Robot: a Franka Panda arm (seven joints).
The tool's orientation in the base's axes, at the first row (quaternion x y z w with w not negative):
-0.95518 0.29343 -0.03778 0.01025
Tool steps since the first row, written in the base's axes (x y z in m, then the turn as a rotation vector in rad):
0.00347 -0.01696 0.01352 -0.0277 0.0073 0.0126
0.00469 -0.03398 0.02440 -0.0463 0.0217 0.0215
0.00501 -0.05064 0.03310 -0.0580 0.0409 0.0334
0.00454 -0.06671 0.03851 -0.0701 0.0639 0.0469
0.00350 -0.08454 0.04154 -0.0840 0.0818 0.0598
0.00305 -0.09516 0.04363 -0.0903 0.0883 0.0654
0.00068 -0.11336 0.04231 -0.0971 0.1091 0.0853
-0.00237 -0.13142 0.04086 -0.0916 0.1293 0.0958
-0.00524 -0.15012 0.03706 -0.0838 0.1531 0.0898
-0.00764 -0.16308 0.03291 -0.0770 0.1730 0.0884
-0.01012 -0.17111 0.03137 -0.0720 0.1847 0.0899
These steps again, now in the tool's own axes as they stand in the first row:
0.01328 0.01153 -0.01316 -0.0261 0.0089 -0.0147
0.02456 0.02448 -0.02387 -0.0490 0.0071 -0.0251
0.03475 0.03772 -0.03248 -0.0686 -0.0028 -0.0379
0.04374 0.05106 -0.03786 -0.0906 -0.0156 -0.0524
0.05309 0.06627 -0.04092 -0.1113 -0.0232 -0.0664
0.05882 0.07522 -0.04301 -0.1197 -0.0253 -0.0725
0.06699 0.09167 -0.04183 -0.1357 -0.0395 -0.0929
0.07452 0.10838 -0.04058 -0.1418 -0.0597 -0.1030
0.08240 0.12562 -0.03697 -0.1491 -0.0835 -0.0965
0.08742 0.13787 -0.03298 -0.1548 -0.1038 -0.0946
0.08978 0.14596 -0.03162 -0.1571 -0.1163 -0.0957

